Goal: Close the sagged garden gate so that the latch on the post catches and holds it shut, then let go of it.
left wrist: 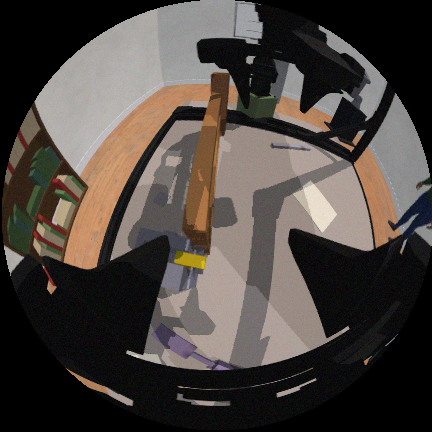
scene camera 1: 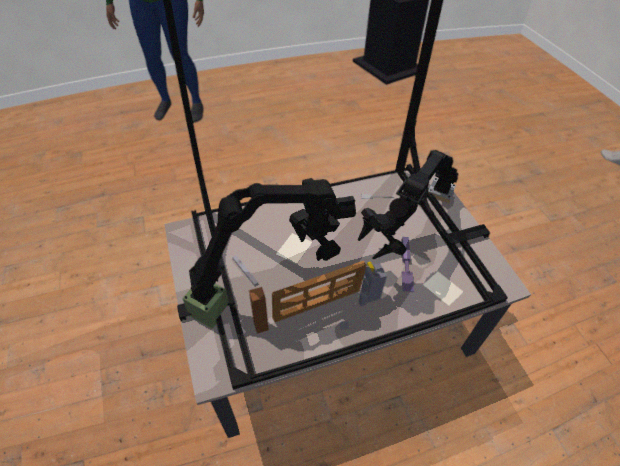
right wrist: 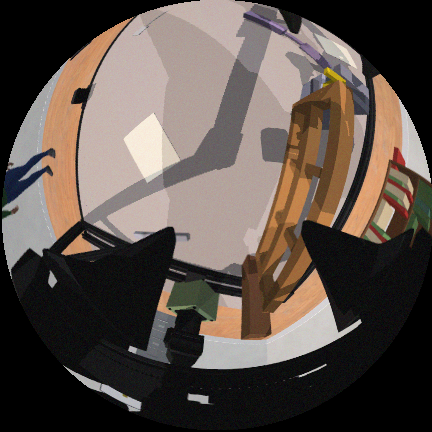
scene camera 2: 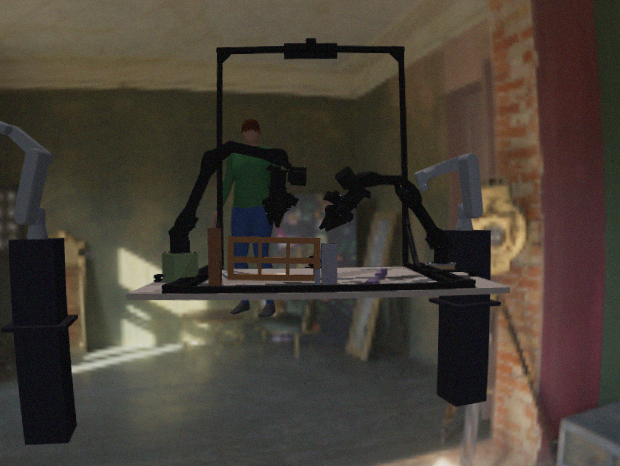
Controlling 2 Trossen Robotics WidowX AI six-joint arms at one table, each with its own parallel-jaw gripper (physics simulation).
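Places are measured from the left arm's base along level axes (x left, y back, z up), in millimetres.
Where they show: left gripper, fingertip midpoint: (left wrist: 230,239) (scene camera 1: 365,249) (scene camera 2: 322,229); right gripper, fingertip midpoint: (left wrist: 275,108) (scene camera 1: 310,250) (right wrist: 240,230) (scene camera 2: 274,226); left arm's base, origin of the base link: (scene camera 1: 442,187) (scene camera 2: 440,263); right arm's base, origin of the base link: (left wrist: 258,92) (scene camera 1: 204,293) (right wrist: 190,314) (scene camera 2: 179,252).
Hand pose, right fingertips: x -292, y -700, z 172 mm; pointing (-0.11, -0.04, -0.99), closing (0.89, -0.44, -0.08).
Each offset is from my right fingertips to the top centre of the thing. "pt": to the spot under its first point.
The orange-brown gate @[dy -52, dx +104, dz -31 mm] (scene camera 1: 320,279) (scene camera 2: 273,240) (left wrist: 202,185) (right wrist: 340,145) stands upright between the brown post @[pt dy -236, dx -55, dz -60 mm] (scene camera 1: 258,310) (scene camera 2: 214,255) (right wrist: 256,310) and the grey latch post @[pt dy +31, dx +213, dz -108 mm] (scene camera 1: 371,288) (scene camera 2: 329,263) (left wrist: 172,275). Its free end is close beside the grey post. A yellow latch piece @[pt dy +80, dx +183, dz -64 mm] (scene camera 1: 370,266) (left wrist: 190,259) (right wrist: 334,76) shows at that end; whether it has caught cannot be told. My left gripper (scene camera 1: 368,247) (scene camera 2: 326,228) (left wrist: 230,239) is open and empty above the latch post's side. My right gripper (scene camera 1: 311,249) (scene camera 2: 276,225) (right wrist: 240,230) is open and empty above the gate, clear of it.
A jointed purple piece @[dy +248, dx +280, dz -168 mm] (scene camera 1: 407,280) (scene camera 2: 375,276) (left wrist: 172,342) lies right of the grey post. A thin grey bar @[dy -50, dx -232, dz -190 mm] (scene camera 1: 245,270) lies behind the brown post. A green block (scene camera 1: 206,303) (scene camera 2: 179,265) sits under my right arm. Black rails frame the table.
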